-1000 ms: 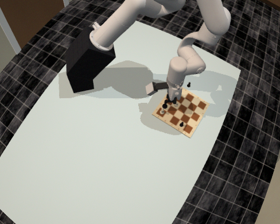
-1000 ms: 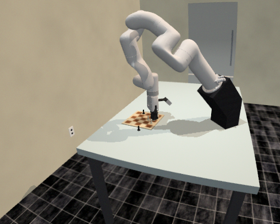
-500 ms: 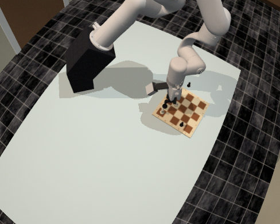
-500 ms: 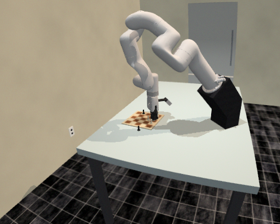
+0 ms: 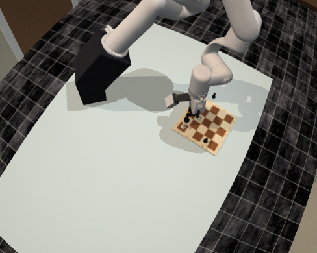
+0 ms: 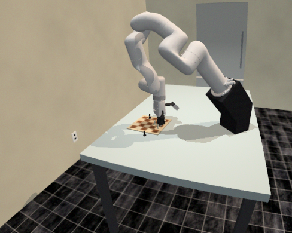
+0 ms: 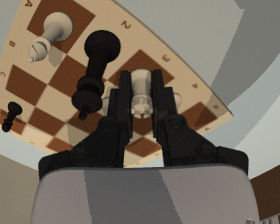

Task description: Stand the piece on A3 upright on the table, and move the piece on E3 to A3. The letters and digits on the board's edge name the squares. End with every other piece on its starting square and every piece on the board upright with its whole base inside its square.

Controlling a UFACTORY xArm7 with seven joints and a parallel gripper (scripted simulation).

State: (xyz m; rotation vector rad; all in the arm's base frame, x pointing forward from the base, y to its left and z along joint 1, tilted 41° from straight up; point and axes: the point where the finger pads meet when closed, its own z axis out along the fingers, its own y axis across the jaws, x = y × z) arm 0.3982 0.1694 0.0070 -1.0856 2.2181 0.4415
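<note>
Right now the white piece is 10 mm below my hand. From my hand the other things lie so: chessboard: 70 mm ahead, 20 mm to the left, 30 mm below; tall black piece: 10 mm ahead, 40 mm to the right.
</note>
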